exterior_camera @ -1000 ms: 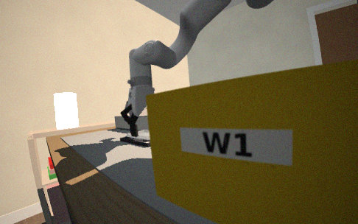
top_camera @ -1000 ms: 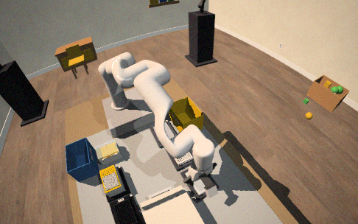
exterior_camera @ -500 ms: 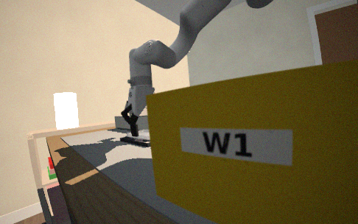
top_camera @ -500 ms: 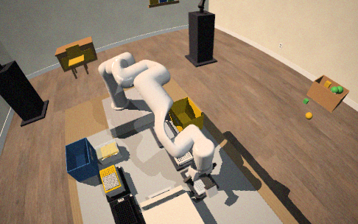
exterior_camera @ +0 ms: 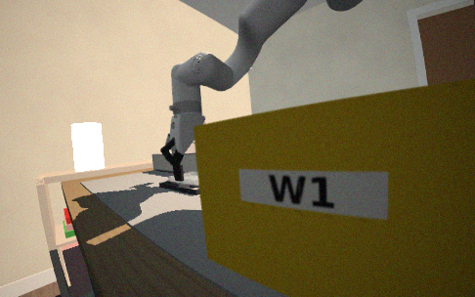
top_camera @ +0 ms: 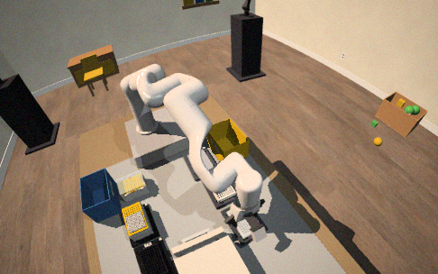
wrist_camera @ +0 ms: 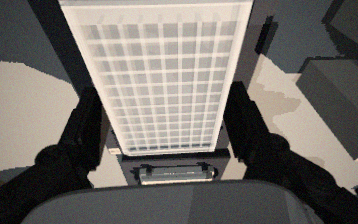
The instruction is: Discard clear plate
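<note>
Right now my hand is 36 cm past the yellow bin W1, 10 cm to the right of it and 1 cm below it. Also, from my hand: clear plate 1 cm below; black plate 38 cm to the right, 2 cm ahead, 1 cm below; white plate 18 cm behind, 2 cm to the right, 1 cm below.
</note>
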